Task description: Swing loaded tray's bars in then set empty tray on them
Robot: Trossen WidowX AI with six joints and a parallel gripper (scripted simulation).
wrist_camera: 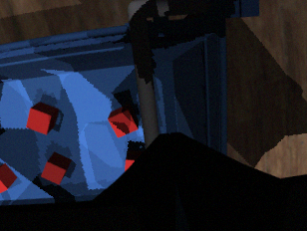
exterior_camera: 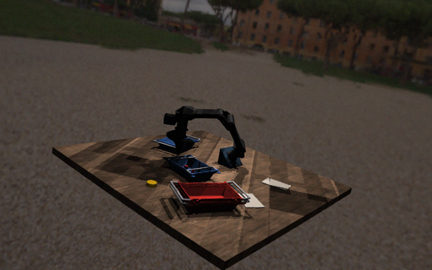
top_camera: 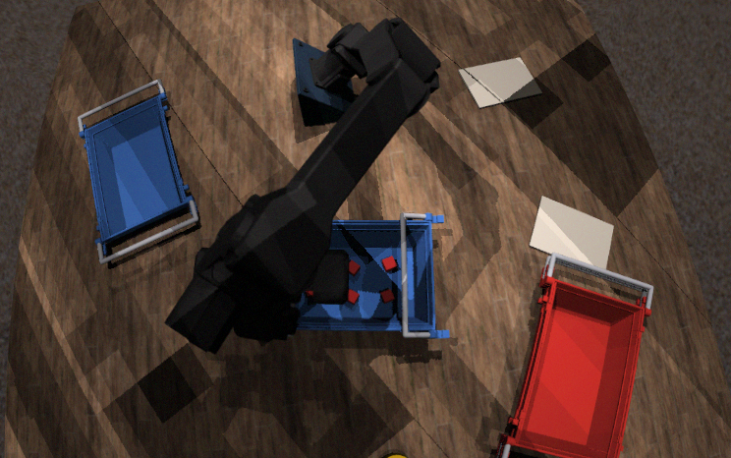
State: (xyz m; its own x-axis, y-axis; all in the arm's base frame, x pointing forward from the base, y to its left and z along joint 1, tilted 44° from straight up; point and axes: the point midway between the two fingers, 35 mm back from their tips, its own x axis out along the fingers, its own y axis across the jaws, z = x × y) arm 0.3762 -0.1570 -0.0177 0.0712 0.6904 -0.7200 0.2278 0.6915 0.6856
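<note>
My gripper tip is now 290 mm past the blue tray, 250 mm to the left of it and 50 mm above it. From my gripper tip the other things lie so: yellow block: 290 mm ahead, 100 mm to the left, 80 mm below.
</note>
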